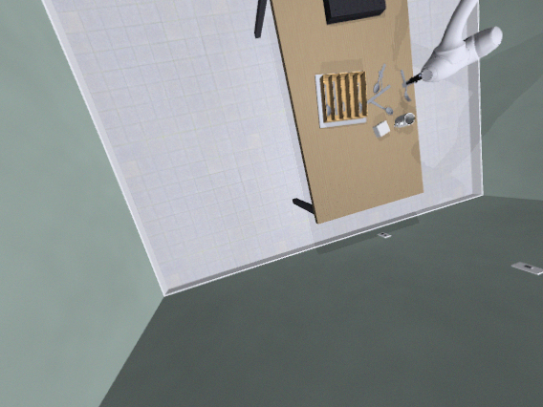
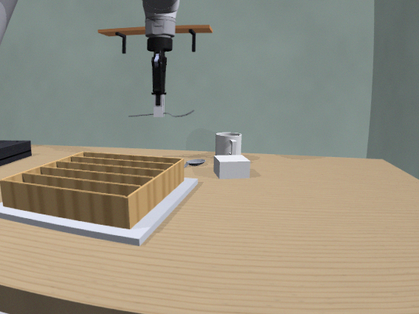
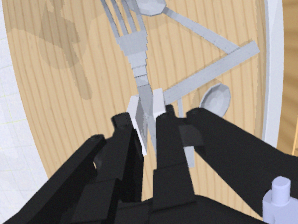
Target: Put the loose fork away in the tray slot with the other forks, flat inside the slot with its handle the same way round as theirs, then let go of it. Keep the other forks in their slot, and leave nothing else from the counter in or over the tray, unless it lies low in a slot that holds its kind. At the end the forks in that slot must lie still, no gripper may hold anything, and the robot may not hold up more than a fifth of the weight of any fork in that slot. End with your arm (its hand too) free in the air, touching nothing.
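The tray is 35 cm to the right of my hand, 12 cm below it and 3 cm ahead of it. From my hand the other things lie so: white box: 24 cm ahead, 15 cm below, 6 cm to the right; then white mug: 19 cm ahead, 14 cm below, 10 cm to the left.
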